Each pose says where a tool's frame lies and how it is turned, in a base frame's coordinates. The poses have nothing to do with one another.
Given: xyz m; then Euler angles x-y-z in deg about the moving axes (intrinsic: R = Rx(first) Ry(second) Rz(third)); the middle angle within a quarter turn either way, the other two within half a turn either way.
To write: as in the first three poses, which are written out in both.
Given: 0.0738 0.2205 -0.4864 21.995 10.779 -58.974
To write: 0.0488 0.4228 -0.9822 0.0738 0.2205 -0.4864
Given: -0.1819 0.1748 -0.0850 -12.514 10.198 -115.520
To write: -0.0651 -0.2734 -2.0268 -0.1819 0.1748 -0.0850
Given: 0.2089 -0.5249 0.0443 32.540 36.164 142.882
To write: -0.1869 -0.8056 2.7636 0.2089 -0.5249 0.0443
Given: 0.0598 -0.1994 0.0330 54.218 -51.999 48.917
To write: 0.4765 -1.1537 0.0510 0.0598 -0.1994 0.0330
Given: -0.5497 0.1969 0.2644 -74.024 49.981 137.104
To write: 1.3650 0.5236 2.1459 -0.5497 0.1969 0.2644
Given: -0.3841 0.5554 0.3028 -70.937 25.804 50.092
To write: -1.0368 0.9548 -0.0232 -0.3841 0.5554 0.3028
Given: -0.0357 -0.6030 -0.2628 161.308 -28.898 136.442
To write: 3.0416 -0.5854 -2.4360 -0.0357 -0.6030 -0.2628
